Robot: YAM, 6 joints.
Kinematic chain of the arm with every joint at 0, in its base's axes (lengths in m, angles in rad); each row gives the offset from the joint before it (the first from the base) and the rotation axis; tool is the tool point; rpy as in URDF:
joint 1: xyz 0 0 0.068 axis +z
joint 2: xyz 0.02 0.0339 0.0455 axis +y
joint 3: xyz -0.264 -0.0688 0 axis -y
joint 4: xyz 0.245 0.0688 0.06 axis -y
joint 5: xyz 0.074 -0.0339 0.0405 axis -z
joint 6: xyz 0.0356 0 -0.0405 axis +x
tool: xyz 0 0 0 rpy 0 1.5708 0
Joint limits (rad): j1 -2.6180..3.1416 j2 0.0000..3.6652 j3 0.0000..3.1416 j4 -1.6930..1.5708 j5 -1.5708..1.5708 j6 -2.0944..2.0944
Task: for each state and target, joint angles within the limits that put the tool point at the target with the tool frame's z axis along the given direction. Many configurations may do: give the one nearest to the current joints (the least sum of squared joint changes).
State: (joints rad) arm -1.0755 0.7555 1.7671 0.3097 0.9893 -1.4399
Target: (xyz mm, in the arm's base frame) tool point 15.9 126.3 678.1 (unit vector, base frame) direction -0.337 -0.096 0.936
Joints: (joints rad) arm -1.7827 0.8960 2.2289 0.0637 0.3146 -1.4399
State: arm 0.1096 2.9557 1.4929 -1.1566 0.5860 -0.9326
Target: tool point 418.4 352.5 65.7 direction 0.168 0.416 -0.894
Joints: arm 0.6861 2.6989 2.2131 -0.6703 -0.2171 -0.9326
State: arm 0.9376 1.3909 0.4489 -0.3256 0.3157 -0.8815
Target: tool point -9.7 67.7 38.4 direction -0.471 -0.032 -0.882
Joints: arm 1.4686 1.3845 0.0019 -0.2786 -0.4837 -0.8815
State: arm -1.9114 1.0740 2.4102 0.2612 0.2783 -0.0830
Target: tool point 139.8 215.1 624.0 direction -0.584 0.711 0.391
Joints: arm -2.2731 0.7537 2.2728 0.4521 1.1322 -0.0830
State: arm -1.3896 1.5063 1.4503 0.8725 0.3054 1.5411
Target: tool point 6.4 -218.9 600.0 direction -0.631 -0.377 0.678
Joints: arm -1.4312 1.3654 1.6933 0.8442 0.7441 1.5411
